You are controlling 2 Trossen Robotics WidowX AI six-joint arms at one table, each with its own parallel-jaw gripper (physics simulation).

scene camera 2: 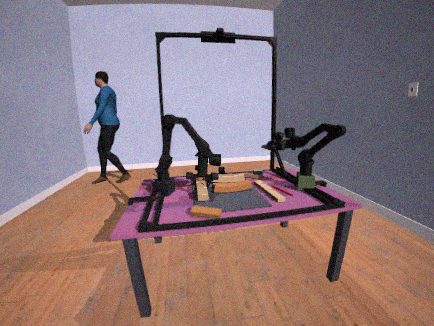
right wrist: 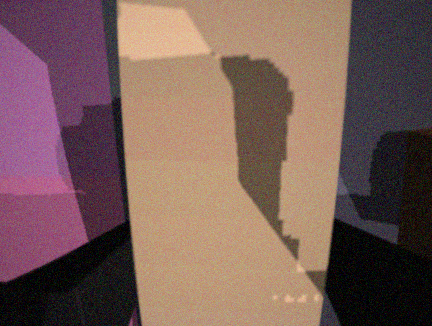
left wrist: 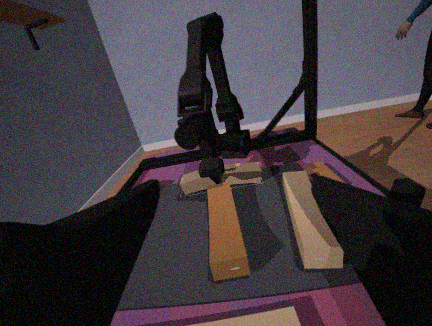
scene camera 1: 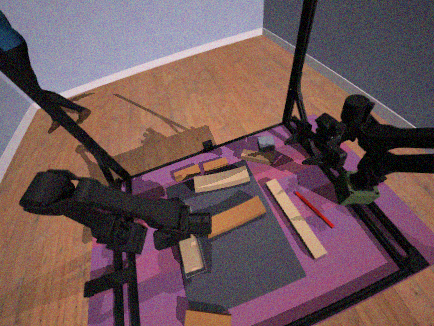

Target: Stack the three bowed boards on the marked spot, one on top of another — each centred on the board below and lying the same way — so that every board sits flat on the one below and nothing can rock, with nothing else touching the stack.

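Places are measured from the left arm's base along level axes (x ahead, y left, z up), in millimetres.
Pixels of known places: left gripper, fingertip midpoint: (scene camera 2: 263, 146) (left wrist: 235, 185) (scene camera 1: 292, 152); right gripper, fingertip midpoint: (right wrist: 229, 224) (left wrist: 218, 177) (scene camera 1: 187, 237); left arm's base, origin of the base link: (scene camera 2: 305, 174) (scene camera 1: 360, 182); right arm's base, origin of the base link: (scene camera 2: 163, 180) (scene camera 1: 121, 235).
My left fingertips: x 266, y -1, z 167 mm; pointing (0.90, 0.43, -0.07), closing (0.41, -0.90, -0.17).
Observation:
For each thing: its top centre in the pictures, then the offset to it from my left fingertips. "pt": a spot on its surface instead.
- outlined spot, surface spot: (scene camera 1: 205, 271) pt dx +267, dy +322, dz -253 mm
- orange bowed board, middle of its top: (left wrist: 221, 213) (scene camera 1: 234, 214) (scene camera 2: 232, 182) dx +177, dy +129, dz -204 mm
- long pale strip, middle of its top: (scene camera 1: 293, 213) (scene camera 2: 267, 188) dx -37, dy +102, dz -237 mm
- red stick, middle of its top: (scene camera 1: 313, 208) (scene camera 2: 281, 189) dx -120, dy +72, dz -253 mm
- pale block, middle of its top: (scene camera 1: 257, 155) dx +93, dy -163, dz -231 mm
- grey block, middle of its top: (scene camera 1: 266, 141) dx +51, dy -240, dz -223 mm
- orange block, middle of its top: (scene camera 1: 206, 323) (scene camera 2: 206, 209) dx +236, dy +458, dz -228 mm
A pale bowed board (scene camera 1: 191, 256) (scene camera 2: 202, 191) (left wrist: 192, 183) (right wrist: 180, 200) lies on the outlined spot (scene camera 1: 205, 271) at the left of the dark mat. My right gripper (right wrist: 229, 224) is shut on this board; its fingers press the two long sides, and the arm hides them in scene camera 1. An orange bowed board (scene camera 1: 237, 217) (scene camera 2: 233, 187) (left wrist: 225, 235) lies near the mat's middle. Another pale bowed board (scene camera 1: 222, 180) (scene camera 2: 230, 178) (left wrist: 312, 230) lies at the mat's back edge. My left gripper (scene camera 1: 299, 147) (scene camera 2: 265, 146) is open and empty, above the table's back right.
A long pale strip (scene camera 1: 297, 220) (scene camera 2: 269, 191) and a red stick (scene camera 1: 314, 210) (scene camera 2: 283, 191) lie right of the mat. Two small orange blocks (scene camera 1: 187, 172) (scene camera 1: 215, 164), a pale block (scene camera 1: 256, 156) and a grey block (scene camera 1: 266, 143) lie behind. An orange block (scene camera 1: 207, 318) (scene camera 2: 206, 211) lies in front.

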